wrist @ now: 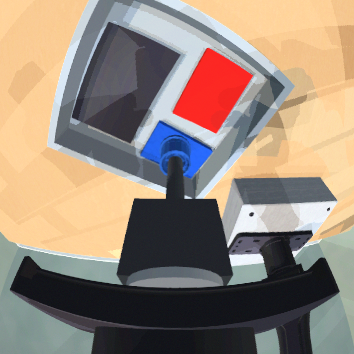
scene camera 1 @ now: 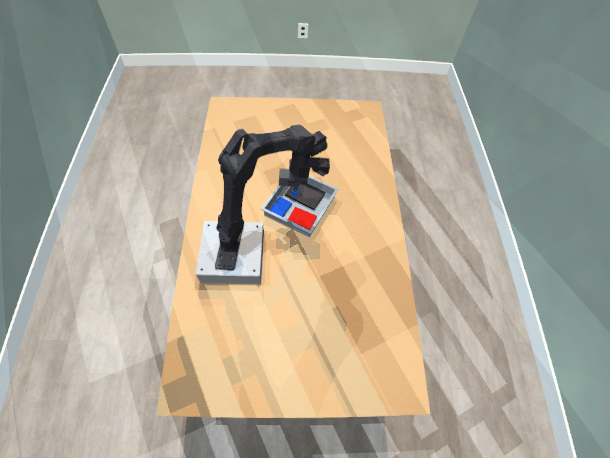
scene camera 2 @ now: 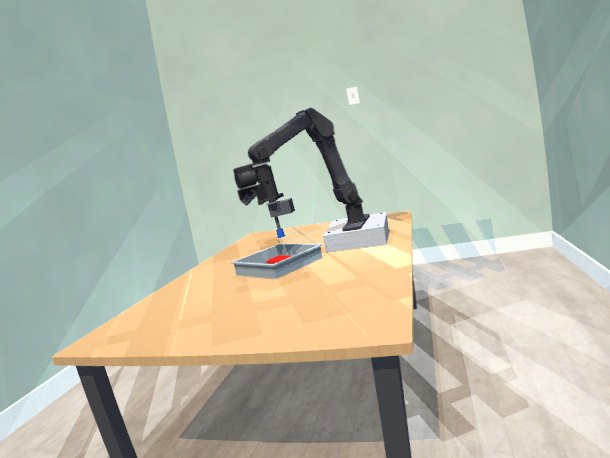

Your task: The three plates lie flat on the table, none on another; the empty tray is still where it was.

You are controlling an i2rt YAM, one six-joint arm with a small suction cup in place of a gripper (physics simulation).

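Where they show: hand, its tool point: (wrist: 174, 148) (scene camera 1: 294, 194) (scene camera 2: 281, 236); arm's base, origin of its link: (wrist: 272, 241) (scene camera 1: 229, 245) (scene camera 2: 356, 223).
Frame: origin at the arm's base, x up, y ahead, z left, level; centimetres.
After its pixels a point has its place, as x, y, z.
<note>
A grey tray (scene camera 1: 329, 202) @[-2.4, 35.5, 24.8] (scene camera 2: 256, 270) @[-5.0, 26.9, 36.5] (wrist: 63, 140) @[-3.6, 18.4, 38.7] stands on the wooden table beside the arm's base. Three flat plates lie side by side in it: a small blue plate (scene camera 1: 280, 206) @[-6.1, 15.7, 23.0] (wrist: 201, 154) @[-6.1, 15.7, 18.6], a red plate (scene camera 1: 301, 217) @[-6.1, 24.8, 18.7] (scene camera 2: 278, 258) @[-6.2, 26.8, 18.3] (wrist: 212, 89) @[-6.2, 25.6, 18.8] and a larger dark plate (scene camera 1: 309, 196) @[-6.1, 27.2, 29.4] (wrist: 123, 81) @[-6.1, 25.8, 30.1]. None lies on another. My suction cup (scene camera 1: 294, 191) @[2.8, 21.5, 23.5] (scene camera 2: 280, 233) (wrist: 174, 152) @[2.8, 21.5, 23.5] points straight down over the blue plate, a little above the tray's rim, and holds nothing. In the second scene view the tray wall hides the blue and dark plates.
The arm's grey base block (scene camera 1: 249, 246) @[-0.1, 7.2, 0.4] (scene camera 2: 354, 239) @[-3.9, -0.8, 10.5] (wrist: 277, 207) @[-0.4, 10.5, 4.8] stands close to the tray's near side. The table (scene camera 1: 295, 344) @[-7.5, 27.6, -31.4] (scene camera 2: 295, 320) @[-7.4, -0.6, 73.5] stretches a long way beyond the tray. Floor and walls lie around it.
</note>
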